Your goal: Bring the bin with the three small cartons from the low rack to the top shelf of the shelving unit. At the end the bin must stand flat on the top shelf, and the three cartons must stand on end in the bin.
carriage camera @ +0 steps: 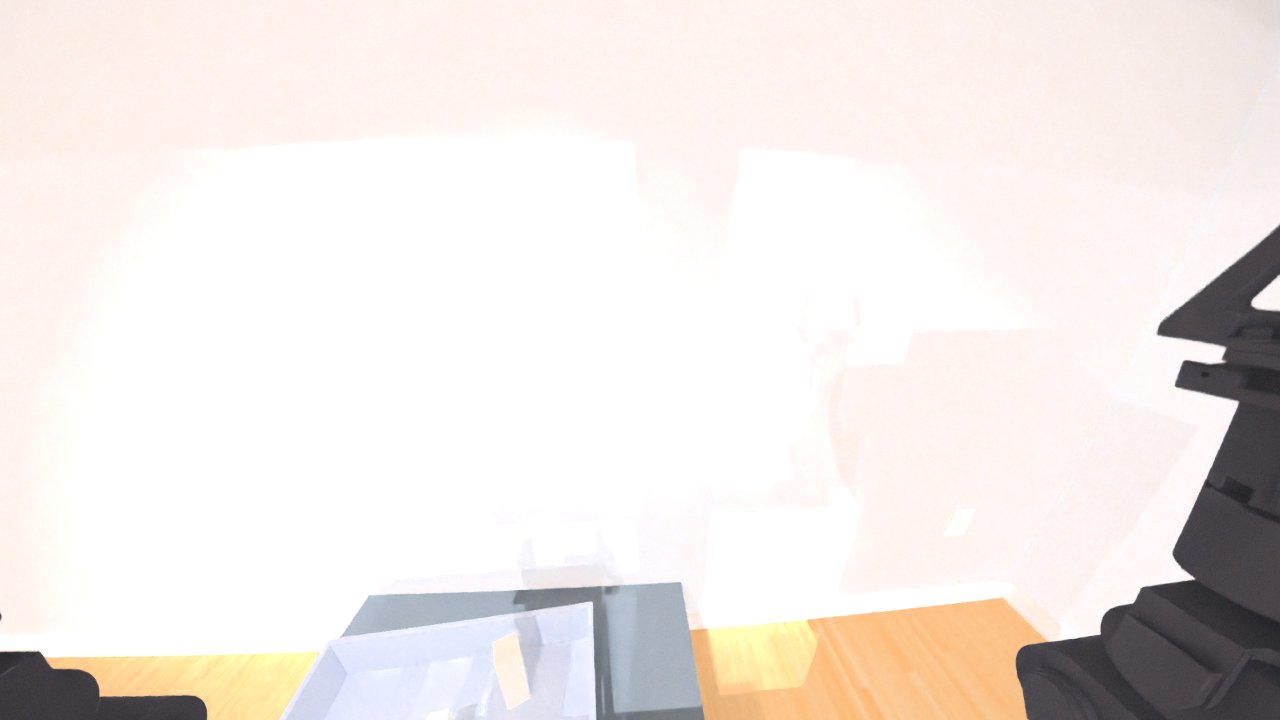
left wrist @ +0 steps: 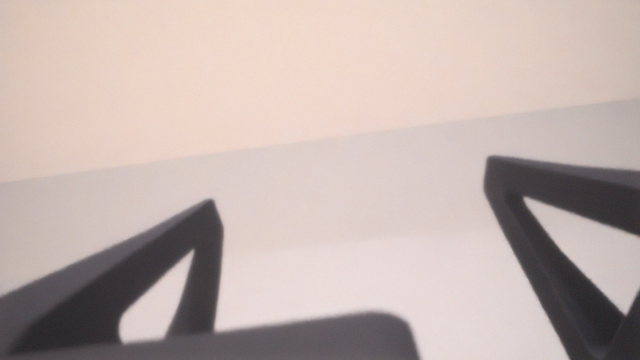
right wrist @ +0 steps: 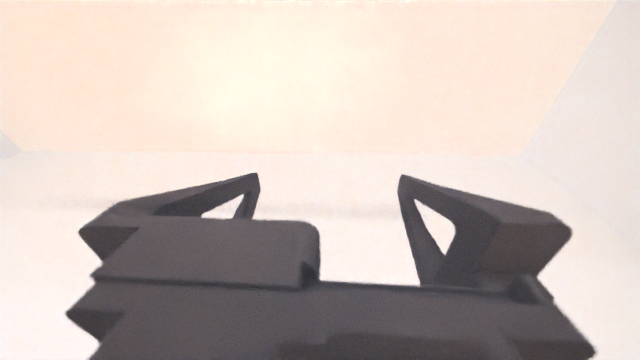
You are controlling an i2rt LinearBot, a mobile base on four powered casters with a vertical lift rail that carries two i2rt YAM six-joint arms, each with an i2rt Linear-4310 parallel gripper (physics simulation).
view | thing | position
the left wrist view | left gripper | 350, 193
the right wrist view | right gripper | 327, 181
